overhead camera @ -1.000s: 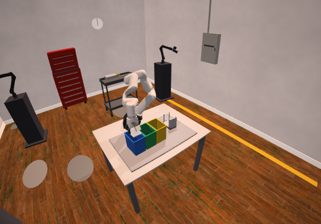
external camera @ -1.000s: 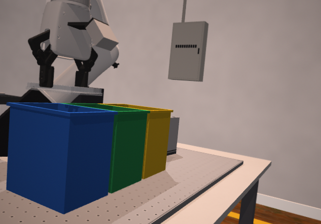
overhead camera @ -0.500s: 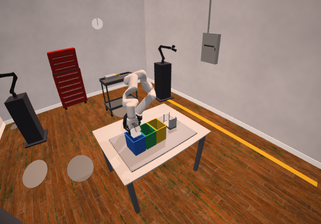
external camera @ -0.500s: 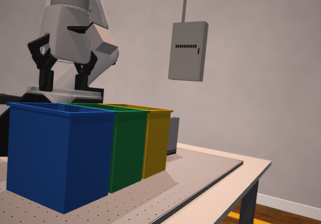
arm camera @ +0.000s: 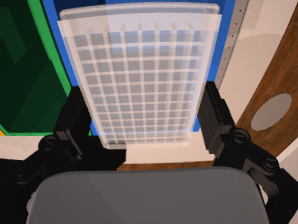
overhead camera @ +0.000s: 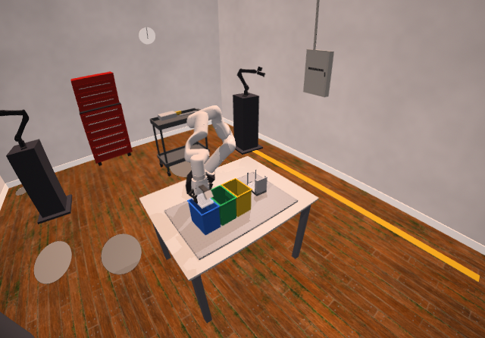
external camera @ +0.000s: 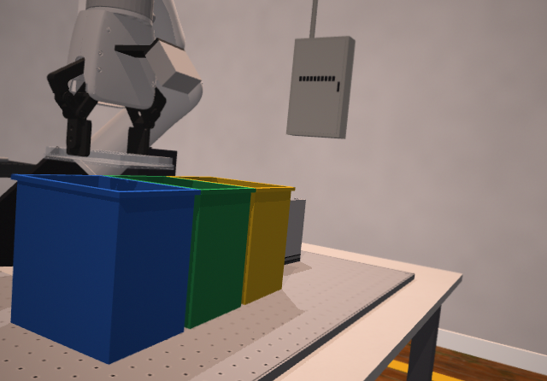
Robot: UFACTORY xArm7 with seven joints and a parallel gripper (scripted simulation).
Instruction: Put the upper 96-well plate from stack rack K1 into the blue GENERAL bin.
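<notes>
Right now my hand is 10 mm above the 96-well plate. From my hand the other things lie so: yellow bin: 260 mm to the left, 130 mm below, 30 mm behind; then green bin: 130 mm to the left, 130 mm below, 20 mm behind; then blue bin: 130 mm below.
</notes>
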